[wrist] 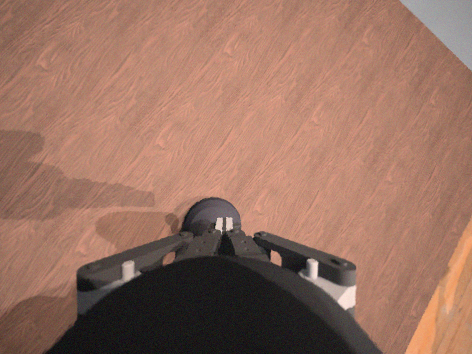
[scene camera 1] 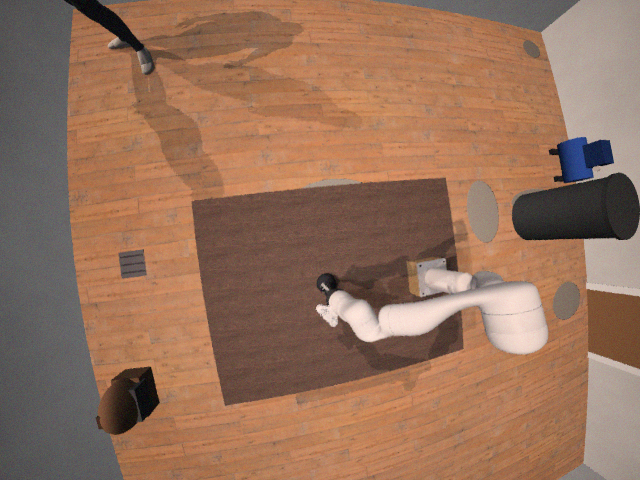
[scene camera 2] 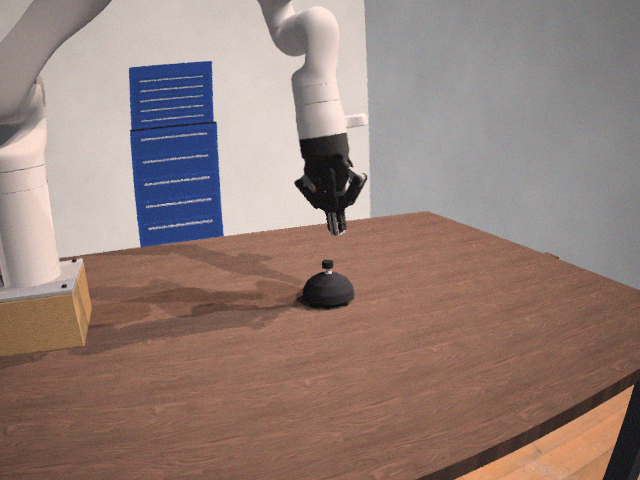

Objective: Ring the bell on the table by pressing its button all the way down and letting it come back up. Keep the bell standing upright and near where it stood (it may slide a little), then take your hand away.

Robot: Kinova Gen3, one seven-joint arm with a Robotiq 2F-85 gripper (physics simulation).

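Places are measured from the arm's base along level axes (x back, y right, z up), in centimetres.
Pixels of known places: gripper, between the fingertips: (wrist: 224,227) (scene camera 1: 325,289) (scene camera 2: 338,234); arm's base, origin of its link: (scene camera 1: 433,278) (scene camera 2: 34,277).
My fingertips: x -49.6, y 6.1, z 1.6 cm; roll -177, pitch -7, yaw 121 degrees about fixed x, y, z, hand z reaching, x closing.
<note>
Ahead of a thing's pixels: the offset from my fingertips to its middle. Level surfaces: height alone.
The black dome bell {dx +2.3, dy +0.6, dz -7.3 cm} (scene camera 1: 322,278) (scene camera 2: 328,292) (wrist: 209,209) stands upright on the brown table {dz -10.6 cm} (scene camera 1: 248,248) (scene camera 2: 258,392) (wrist: 240,100). In scene camera 2 its small black button {dx +2.3, dy +0.6, dz -4.5 cm} (scene camera 2: 327,264) is up, with the light stem showing below it. My gripper (scene camera 2: 337,232) (wrist: 224,227) is shut and empty, pointing down. Its fingertips are above the button with a clear gap, apart from the bell, and appear slightly to the right of the button in scene camera 2. In the wrist view the fingertips overlap the lower part of the bell, and the button cannot be made out clearly.
The arm's base block (scene camera 1: 413,279) (scene camera 2: 41,322) stands on the table, at the left in scene camera 2. A blue cabinet (scene camera 2: 177,170) is behind the table. A black cylinder (scene camera 1: 563,214), a brown chair-like object (scene camera 1: 118,405) and a person's legs (scene camera 1: 116,25) are beyond the table.
</note>
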